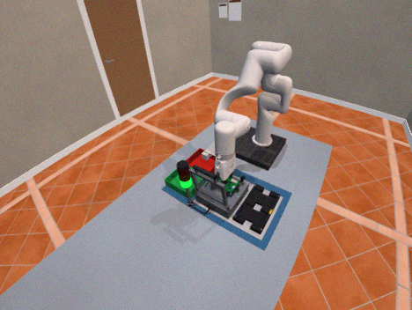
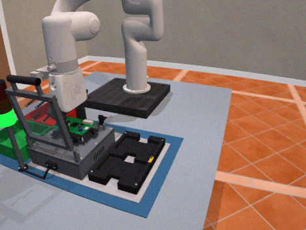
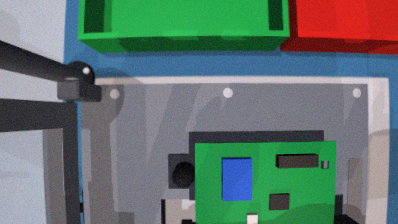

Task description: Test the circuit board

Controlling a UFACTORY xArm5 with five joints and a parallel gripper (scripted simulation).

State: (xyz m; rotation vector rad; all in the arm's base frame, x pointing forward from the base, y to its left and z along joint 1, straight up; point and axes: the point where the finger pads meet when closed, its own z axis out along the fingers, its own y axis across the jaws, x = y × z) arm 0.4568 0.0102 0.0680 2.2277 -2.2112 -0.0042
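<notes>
Now: hand 50 mm short of the green bin, 200 mm to the left of it and 90 mm above it. Also, from my hand: green circuit board: 10 mm below; then black catch: 60 mm behind, 60 mm to the left, 10 mm below; then clear lid: 120 mm ahead, 80 mm above.
</notes>
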